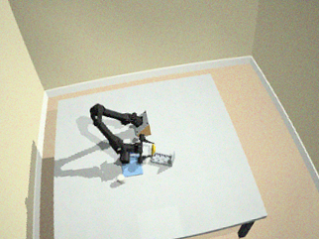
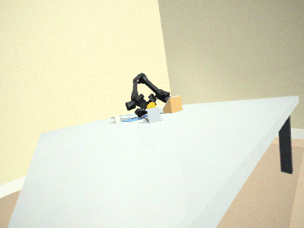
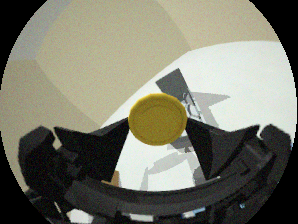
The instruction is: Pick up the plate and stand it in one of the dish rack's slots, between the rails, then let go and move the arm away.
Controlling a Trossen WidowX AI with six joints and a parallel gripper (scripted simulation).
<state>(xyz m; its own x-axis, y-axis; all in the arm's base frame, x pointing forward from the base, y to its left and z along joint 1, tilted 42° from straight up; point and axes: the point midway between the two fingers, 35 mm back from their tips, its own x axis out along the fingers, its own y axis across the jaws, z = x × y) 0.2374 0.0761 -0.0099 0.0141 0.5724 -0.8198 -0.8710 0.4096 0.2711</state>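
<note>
Now: the grey dish rack 40 mm ahead of my gripper tip, 50 mm to the left of it and 50 mm below it. From my gripper tip the other things lie so: blue mat (70 mm ahead, 160 mm to the right, 70 mm below); yellow plate (10 mm to the right); small white object (180 mm ahead, 210 mm to the right, 40 mm below).
</note>
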